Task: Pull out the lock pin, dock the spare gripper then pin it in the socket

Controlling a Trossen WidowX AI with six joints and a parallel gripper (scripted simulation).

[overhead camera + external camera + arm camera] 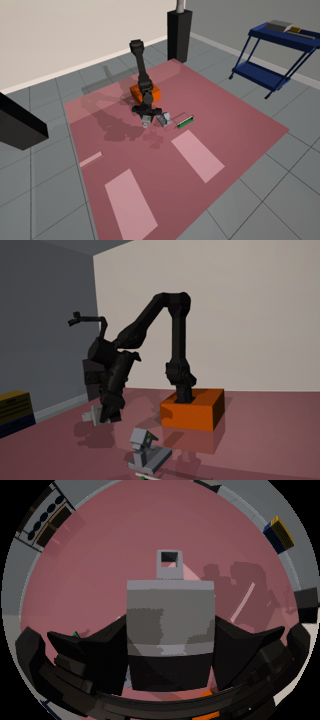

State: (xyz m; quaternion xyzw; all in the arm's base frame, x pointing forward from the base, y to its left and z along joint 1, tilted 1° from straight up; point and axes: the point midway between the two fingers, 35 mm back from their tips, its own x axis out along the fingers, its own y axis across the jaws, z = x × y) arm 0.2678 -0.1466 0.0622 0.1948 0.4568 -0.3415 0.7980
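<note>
My gripper tip is now 150 mm to the right of the grey mount, 60 mm above it and 10 mm short of it. From my gripper tip the other things lie so: spare gripper 10 mm above; green tray 260 mm to the left, 110 mm ahead, 90 mm below.
</note>
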